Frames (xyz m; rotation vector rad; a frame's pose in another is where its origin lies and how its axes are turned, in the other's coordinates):
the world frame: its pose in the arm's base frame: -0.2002 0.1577 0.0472 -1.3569 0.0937 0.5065
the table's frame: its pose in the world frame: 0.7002 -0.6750 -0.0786 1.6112 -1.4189 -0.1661
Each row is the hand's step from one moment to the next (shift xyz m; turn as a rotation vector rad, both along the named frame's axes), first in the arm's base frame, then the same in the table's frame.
Working: the arm's base frame: its pose in the table's frame: -0.7461 0.3734 0.0836 -0.7067 0.6494 -0.8369

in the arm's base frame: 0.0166 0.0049 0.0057 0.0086 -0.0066 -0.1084
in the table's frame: 0.0148 -0.0097 -0.0042 -0.0792 -0.0421 -0.0618
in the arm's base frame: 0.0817 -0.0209 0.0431 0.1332 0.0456 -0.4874
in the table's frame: 0.0649 -0.0650 0.0231 -0.2758 -0.2317 -0.3573
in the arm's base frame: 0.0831 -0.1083 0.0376 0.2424 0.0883 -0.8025
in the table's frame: 0.0241 -0.1095 0.0865 -0.4366 -0.3944 -0.6037
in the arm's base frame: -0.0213 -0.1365 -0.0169 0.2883 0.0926 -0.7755
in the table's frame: -0.0819 -0.0524 0.0996 -0.3912 -0.4224 -0.6014
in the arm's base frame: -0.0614 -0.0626 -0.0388 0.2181 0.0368 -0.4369
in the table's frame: -0.0871 0.0096 0.0389 -0.1985 -0.2914 -0.3398
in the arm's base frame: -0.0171 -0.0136 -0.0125 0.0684 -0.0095 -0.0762
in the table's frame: -0.0239 0.0040 0.0069 -0.0259 -0.0836 -0.0540
